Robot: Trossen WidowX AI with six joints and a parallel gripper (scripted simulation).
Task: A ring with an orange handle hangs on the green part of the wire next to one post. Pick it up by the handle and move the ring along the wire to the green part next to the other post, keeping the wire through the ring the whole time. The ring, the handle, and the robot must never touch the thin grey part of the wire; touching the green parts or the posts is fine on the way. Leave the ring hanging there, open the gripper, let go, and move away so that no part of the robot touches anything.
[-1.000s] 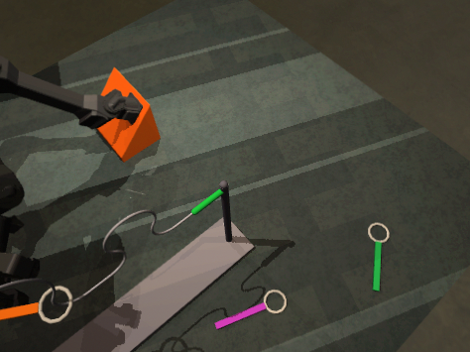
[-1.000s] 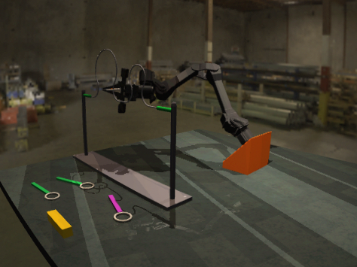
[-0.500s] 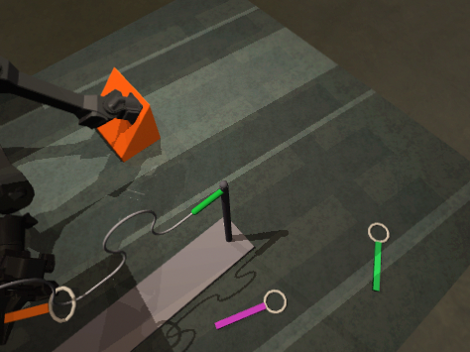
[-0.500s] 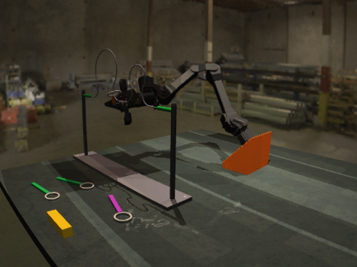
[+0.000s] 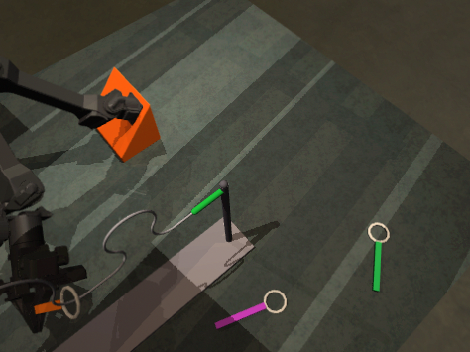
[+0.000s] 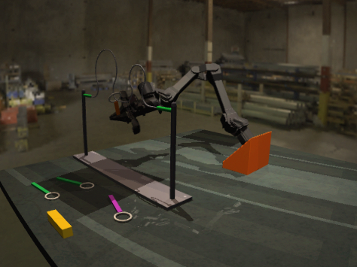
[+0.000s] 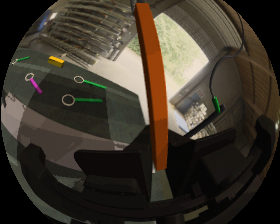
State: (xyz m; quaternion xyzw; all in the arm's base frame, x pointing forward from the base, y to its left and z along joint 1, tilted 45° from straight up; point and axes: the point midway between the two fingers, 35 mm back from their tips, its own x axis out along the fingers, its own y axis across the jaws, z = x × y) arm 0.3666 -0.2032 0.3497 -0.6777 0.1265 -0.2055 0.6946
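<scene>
Now: gripper tip 1 cm short of the orange-handled ring, 7 cm to the right of it and 7 cm below it. From my gripper tip the other things lie so: green-handled ring 27 cm ahead, 67 cm to the left, 20 cm below; then yellow block 38 cm ahead, 34 cm to the left, 19 cm below; then magenta-handled ring 19 cm ahead, 35 cm to the left, 20 cm below.
</scene>
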